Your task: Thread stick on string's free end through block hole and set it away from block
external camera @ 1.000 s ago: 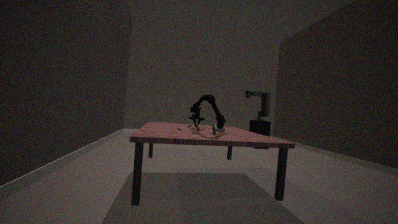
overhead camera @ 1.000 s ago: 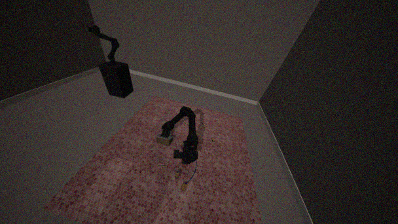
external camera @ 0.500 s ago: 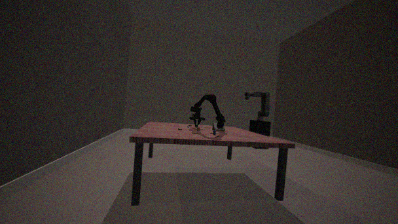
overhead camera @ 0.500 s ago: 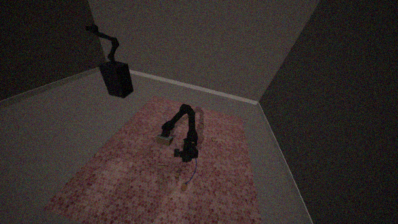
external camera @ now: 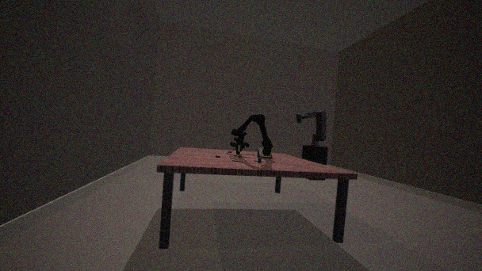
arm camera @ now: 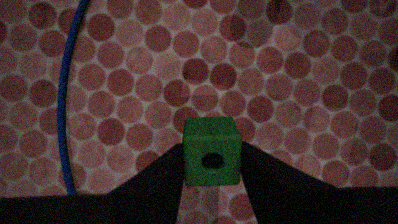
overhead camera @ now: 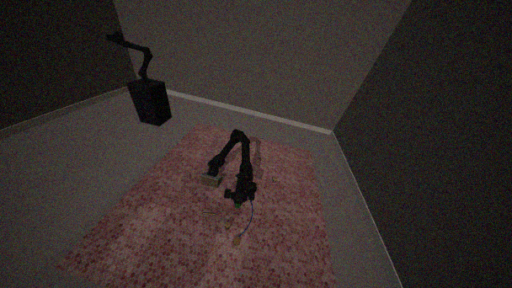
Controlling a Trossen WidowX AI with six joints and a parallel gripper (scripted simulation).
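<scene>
The thin wooden stick lies 110 mm to the left of my gripper tip, 50 mm ahead of it and 20 mm below it. Also, from my gripper tip: wooden spool (130 mm to the right, 30 mm behind, 10 mm below); then loose stick (170 mm behind, 90 mm to the right, 20 mm below); then green block (right at my gripper tip).
</scene>
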